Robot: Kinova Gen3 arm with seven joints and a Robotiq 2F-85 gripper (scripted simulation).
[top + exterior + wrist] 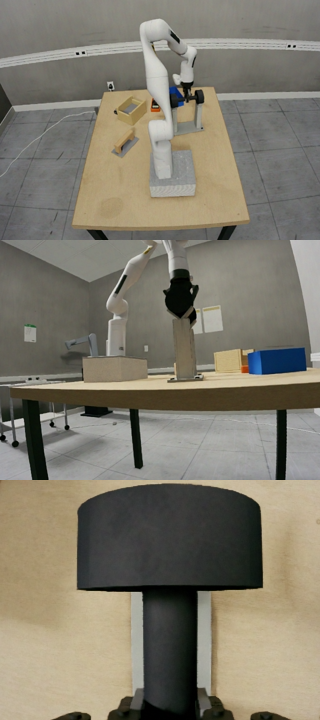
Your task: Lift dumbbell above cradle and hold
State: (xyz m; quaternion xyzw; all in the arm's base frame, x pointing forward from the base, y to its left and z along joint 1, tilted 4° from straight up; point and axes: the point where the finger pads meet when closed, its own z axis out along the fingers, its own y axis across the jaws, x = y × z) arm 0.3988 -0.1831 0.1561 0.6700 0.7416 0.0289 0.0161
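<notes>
The cradle lies 14 cm below my hand. The rest, counted from my hand: black dumbbell right at my hand; wooden box 36 cm to the left, 20 cm below, 18 cm ahead; blue box 30 cm ahead, 23 cm below, 5 cm to the left.
</notes>
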